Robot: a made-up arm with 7 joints. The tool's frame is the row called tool. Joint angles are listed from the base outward. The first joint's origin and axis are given. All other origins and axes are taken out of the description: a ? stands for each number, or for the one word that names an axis. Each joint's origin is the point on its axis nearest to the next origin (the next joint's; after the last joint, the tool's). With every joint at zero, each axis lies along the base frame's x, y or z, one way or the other. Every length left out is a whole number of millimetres.
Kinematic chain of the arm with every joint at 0, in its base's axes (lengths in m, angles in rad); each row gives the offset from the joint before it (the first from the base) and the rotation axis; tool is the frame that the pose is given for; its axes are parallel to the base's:
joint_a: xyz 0 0 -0.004 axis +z
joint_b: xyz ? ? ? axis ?
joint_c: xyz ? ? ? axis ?
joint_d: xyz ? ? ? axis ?
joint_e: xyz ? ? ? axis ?
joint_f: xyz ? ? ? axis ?
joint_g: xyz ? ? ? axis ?
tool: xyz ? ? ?
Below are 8 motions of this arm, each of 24 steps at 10 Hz.
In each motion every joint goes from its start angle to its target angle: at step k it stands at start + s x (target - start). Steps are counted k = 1, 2, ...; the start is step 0. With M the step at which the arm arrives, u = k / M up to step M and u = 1 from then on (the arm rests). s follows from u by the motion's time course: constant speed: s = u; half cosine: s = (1 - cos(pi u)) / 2; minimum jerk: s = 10 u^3 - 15 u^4 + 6 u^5.
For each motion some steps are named. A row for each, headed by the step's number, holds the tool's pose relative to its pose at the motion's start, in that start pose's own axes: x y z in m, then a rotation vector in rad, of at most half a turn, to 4 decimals.
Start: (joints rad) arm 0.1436 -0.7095 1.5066 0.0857 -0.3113 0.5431 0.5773
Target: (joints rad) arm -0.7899 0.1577 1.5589 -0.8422 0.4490 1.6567 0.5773
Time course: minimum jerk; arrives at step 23
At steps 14, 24:
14: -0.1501 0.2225 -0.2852 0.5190 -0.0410 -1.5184
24: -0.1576 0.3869 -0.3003 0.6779 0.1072 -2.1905

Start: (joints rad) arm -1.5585 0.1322 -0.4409 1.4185 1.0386 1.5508 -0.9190
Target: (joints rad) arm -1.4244 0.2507 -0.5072 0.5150 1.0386 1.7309 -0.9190
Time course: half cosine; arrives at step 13
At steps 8, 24:
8: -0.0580 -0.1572 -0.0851 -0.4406 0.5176 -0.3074
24: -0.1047 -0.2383 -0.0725 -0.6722 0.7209 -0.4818

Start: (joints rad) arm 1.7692 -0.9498 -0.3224 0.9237 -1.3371 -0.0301 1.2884
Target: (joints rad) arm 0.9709 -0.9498 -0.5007 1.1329 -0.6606 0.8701 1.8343
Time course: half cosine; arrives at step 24
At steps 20, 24:
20: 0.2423 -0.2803 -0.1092 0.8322 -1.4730 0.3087
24: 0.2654 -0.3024 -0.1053 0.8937 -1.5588 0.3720

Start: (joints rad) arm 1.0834 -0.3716 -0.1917 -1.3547 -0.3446 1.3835 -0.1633
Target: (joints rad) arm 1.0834 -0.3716 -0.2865 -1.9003 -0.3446 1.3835 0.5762
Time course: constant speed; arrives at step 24
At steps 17, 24:
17: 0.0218 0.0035 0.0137 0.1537 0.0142 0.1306
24: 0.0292 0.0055 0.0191 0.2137 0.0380 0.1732

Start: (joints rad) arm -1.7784 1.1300 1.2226 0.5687 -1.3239 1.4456 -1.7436
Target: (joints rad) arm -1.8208 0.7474 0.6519 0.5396 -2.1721 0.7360 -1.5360
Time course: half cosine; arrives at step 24
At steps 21, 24:
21: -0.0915 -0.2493 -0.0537 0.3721 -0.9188 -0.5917
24: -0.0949 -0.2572 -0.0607 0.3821 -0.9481 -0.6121

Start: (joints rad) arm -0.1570 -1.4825 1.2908 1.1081 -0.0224 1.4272 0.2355
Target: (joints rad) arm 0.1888 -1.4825 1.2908 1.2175 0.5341 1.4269 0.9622
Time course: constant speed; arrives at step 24
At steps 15, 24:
15: 0.1091 0.0605 -0.1053 0.4687 0.3396 0.0516
24: 0.1381 0.1108 -0.1527 0.7052 0.5623 0.0018

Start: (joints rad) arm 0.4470 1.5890 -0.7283 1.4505 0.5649 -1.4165 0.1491
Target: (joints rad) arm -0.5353 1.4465 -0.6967 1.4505 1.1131 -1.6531 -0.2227
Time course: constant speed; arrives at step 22
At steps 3, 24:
3: 0.0741 0.0452 0.0007 -0.0257 -0.0932 -0.0914
24: 0.5903 0.0663 0.0873 -0.4414 -0.4805 -0.7927

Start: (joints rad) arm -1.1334 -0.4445 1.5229 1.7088 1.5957 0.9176 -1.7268
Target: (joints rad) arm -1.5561 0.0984 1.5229 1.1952 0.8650 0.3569 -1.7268
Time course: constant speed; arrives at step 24
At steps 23, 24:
23: 0.0747 -0.1590 -0.0491 -0.8160 -0.3594 -0.8139
24: 0.0764 -0.1647 -0.0475 -0.8613 -0.3693 -0.8391

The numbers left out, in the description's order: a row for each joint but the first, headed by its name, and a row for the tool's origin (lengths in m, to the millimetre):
joint_b: xyz 0.004 0.09 0, axis -x
joint_c: xyz 0 0.027 -0.609, axis -z
joint_d: xyz 0.022 -0.159 0, axis -y
joint_e: xyz -0.063 0 -0.004, axis +x
joint_f: xyz 0 -0.201 -0.106, axis -z
joint_g: xyz 0.154 0.047 0, axis +x
tool: xyz 0 -0.099 0.024

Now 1 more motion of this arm.
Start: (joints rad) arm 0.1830 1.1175 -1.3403 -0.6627 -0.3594 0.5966 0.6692
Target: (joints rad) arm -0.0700 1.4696 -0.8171 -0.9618 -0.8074 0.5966 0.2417
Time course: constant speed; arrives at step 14
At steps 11, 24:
11: -0.3028 -0.1093 -0.0233 -0.6556 0.4972 -0.2352
24: -0.3732 -0.1192 -0.0211 -0.8230 0.6672 -0.2280

